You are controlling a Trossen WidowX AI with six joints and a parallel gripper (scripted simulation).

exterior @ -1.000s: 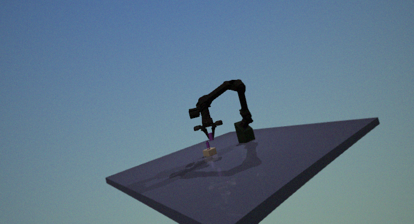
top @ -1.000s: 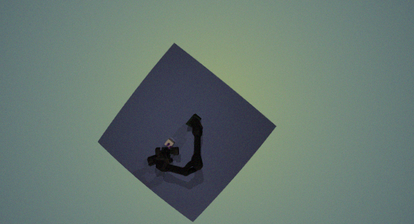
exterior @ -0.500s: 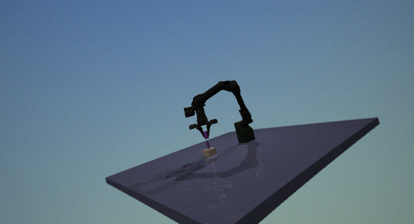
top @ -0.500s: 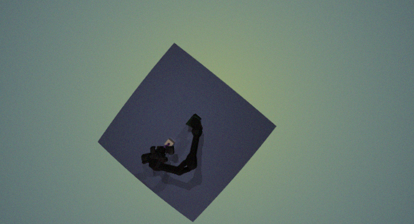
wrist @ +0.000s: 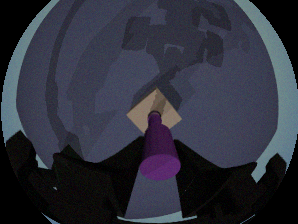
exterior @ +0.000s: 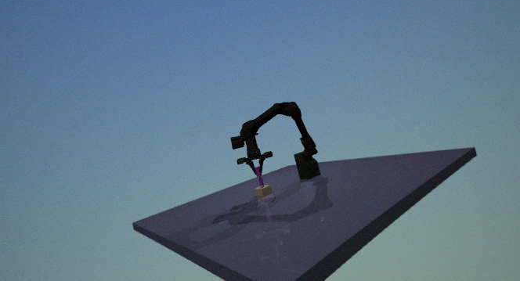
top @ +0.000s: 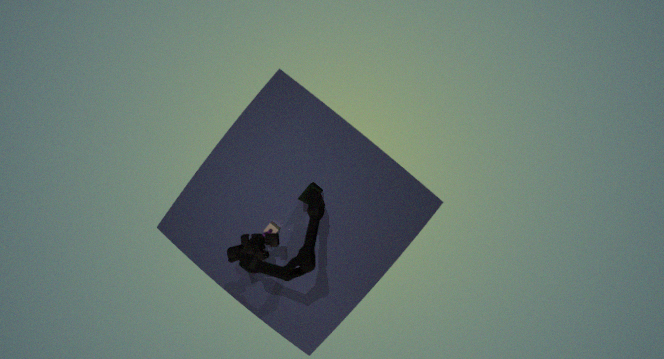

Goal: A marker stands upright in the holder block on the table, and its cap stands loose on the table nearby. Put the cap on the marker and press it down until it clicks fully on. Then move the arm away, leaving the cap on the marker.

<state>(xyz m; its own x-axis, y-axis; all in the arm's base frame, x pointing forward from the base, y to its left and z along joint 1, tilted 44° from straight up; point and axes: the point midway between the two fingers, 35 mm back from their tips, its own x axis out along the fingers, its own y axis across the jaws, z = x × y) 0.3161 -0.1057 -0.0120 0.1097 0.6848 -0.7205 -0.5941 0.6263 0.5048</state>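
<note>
Right now my gripper tip is 9 cm above the cream holder block. From my gripper tip the other things lie so: purple cap (1 cm above).
</note>
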